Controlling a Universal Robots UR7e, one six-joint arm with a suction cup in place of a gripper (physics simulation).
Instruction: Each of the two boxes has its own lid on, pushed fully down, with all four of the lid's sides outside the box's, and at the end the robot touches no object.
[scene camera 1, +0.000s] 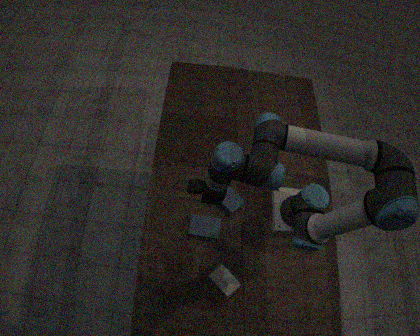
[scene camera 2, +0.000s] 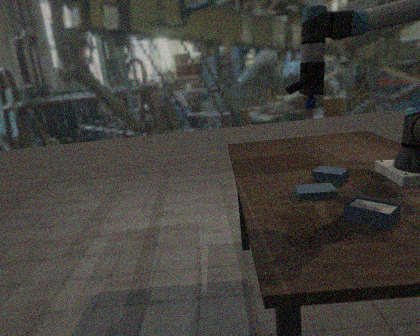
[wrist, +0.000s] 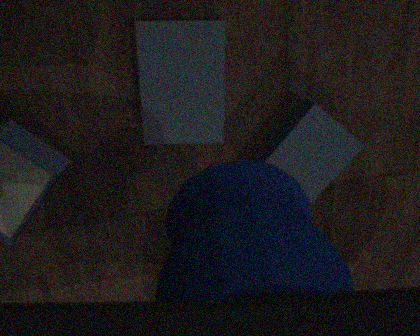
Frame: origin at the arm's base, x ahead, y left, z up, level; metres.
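Seen in the pictures: hand at its tool point: (scene camera 2: 310, 108) (wrist: 239, 226); arm's base at its link origin: (scene camera 1: 295, 212) (scene camera 2: 416, 167).
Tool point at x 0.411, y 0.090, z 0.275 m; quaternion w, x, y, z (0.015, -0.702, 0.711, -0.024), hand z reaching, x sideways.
Offsets run from my tool point to a thing's top centre. Level surfaces: height alone.
An open-topped blue box {0.263 m down, 0.116 m back, 0.245 m left} (scene camera 1: 225, 280) (scene camera 2: 370, 215) (wrist: 20, 195) with a pale inside stands on the table. A blue-grey, flat-topped piece {0.284 m down, 0.008 m back, 0.025 m left} (scene camera 1: 204, 226) (scene camera 2: 316, 190) (wrist: 182, 82) lies beyond it, its top closed. A second blue-grey, closed-topped piece {0.266 m down, 0.099 m back, 0.113 m right} (scene camera 1: 233, 201) (scene camera 2: 331, 174) (wrist: 320, 147) stands turned at an angle, apart from the first. Whether each closed piece is a lid alone or a lid on a box, I cannot tell. My gripper, a blue suction cup (scene camera 2: 310, 103) (wrist: 245, 220), is open and empty, high above the table; it hides part of the second piece in the wrist view.
The brown table {0.311 m down} (scene camera 1: 200, 110) (scene camera 2: 280, 250) bears all three pieces. The arm's white base plate (scene camera 1: 278, 217) (scene camera 2: 392, 173) stands to their right in both scene views. The arm's links (scene camera 1: 330, 142) reach over the table from the right. The scene is dim and grainy.
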